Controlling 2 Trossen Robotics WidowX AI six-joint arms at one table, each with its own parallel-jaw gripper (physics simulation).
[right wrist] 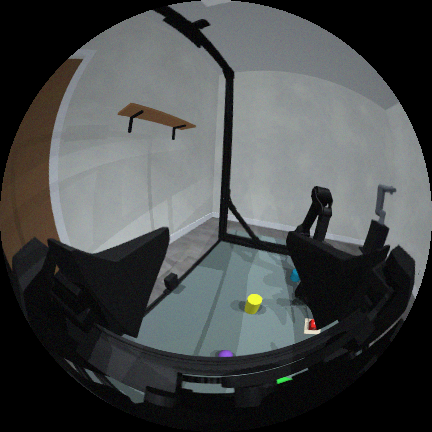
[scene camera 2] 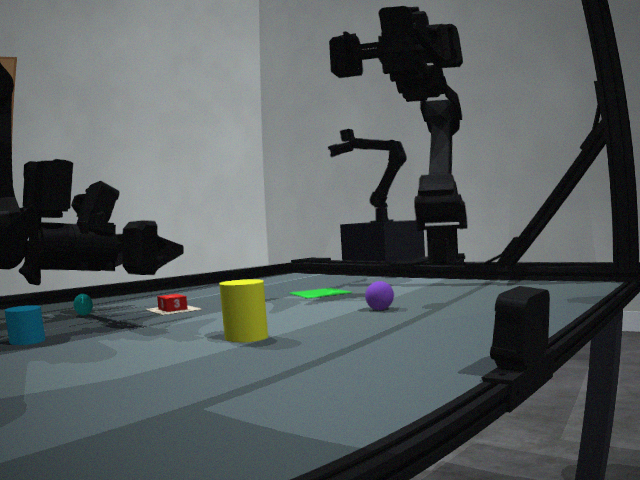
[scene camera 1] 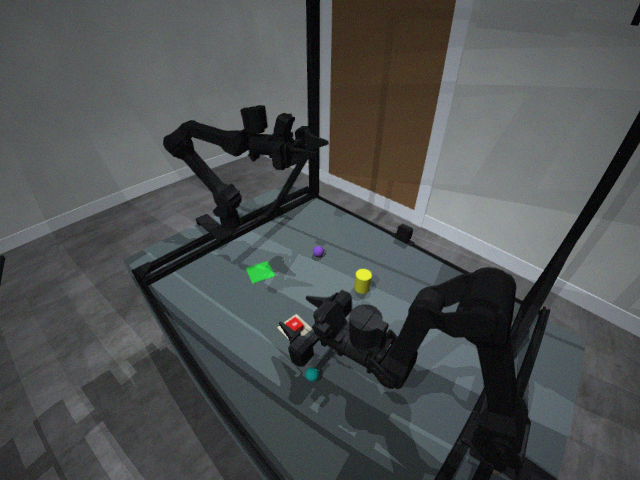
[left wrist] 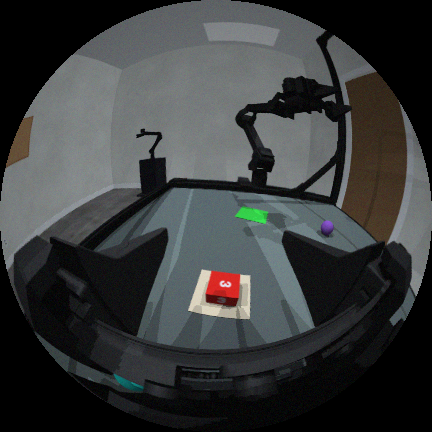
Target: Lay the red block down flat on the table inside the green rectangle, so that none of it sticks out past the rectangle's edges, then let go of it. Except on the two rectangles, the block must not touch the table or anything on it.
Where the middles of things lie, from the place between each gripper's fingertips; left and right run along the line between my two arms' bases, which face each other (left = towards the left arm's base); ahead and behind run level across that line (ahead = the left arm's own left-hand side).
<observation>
My right gripper is now 30 mm short of the yellow cylinder (scene camera 2: 243, 305), 200 mm to the right of it and 320 mm above it. The rest, counted from my right hand: blue cylinder (scene camera 2: 29, 329) (170 mm ahead, 410 mm to the left, 330 mm below); red block (left wrist: 223, 288) (250 mm ahead, 170 mm to the left, 330 mm below).
The red block is 7 cm below my left hand. Round my left hand: blue cylinder 9 cm behind, 23 cm to the left, 6 cm below; yellow cylinder 23 cm behind, 2 cm to the left, 6 cm below.
</observation>
